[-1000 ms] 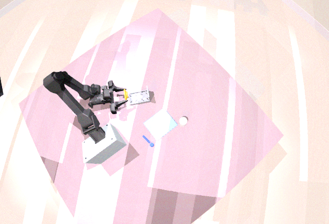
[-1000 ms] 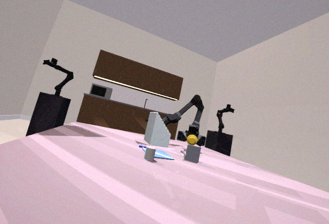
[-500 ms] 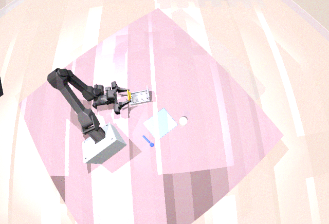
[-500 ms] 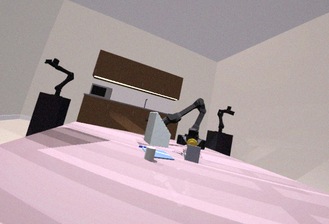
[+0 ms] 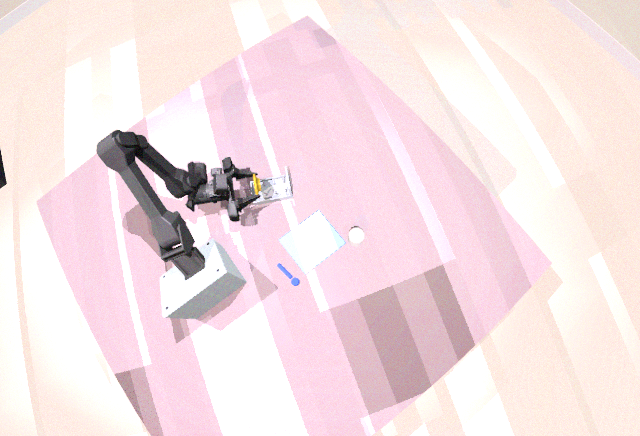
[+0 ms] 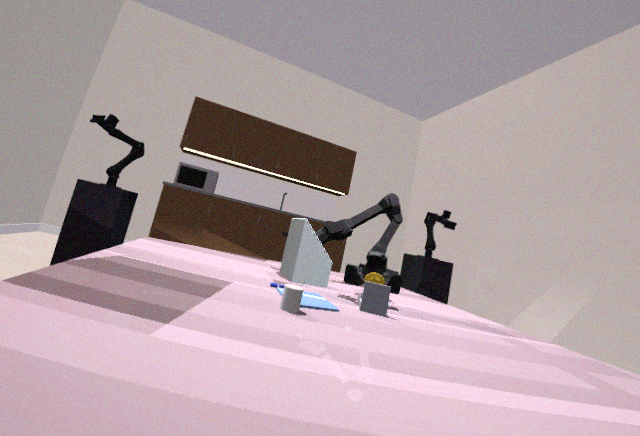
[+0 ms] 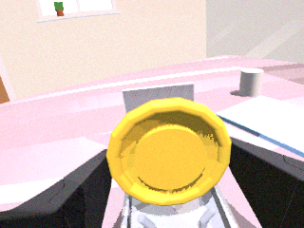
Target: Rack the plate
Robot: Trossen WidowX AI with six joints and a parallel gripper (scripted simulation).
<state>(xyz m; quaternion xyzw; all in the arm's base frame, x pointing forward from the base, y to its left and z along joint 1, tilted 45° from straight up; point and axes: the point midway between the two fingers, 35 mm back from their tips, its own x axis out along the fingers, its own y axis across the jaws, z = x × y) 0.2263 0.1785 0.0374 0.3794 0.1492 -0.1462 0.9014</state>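
Right now the yellow plate is 10 mm behind my gripper tip. Round my gripper tip: pale blue mat 40 mm ahead, 220 mm to the right, 60 mm below; then dish rack 20 mm ahead, 10 mm to the right, 40 mm below; then blue spoon 70 mm behind, 270 mm to the right, 60 mm below.
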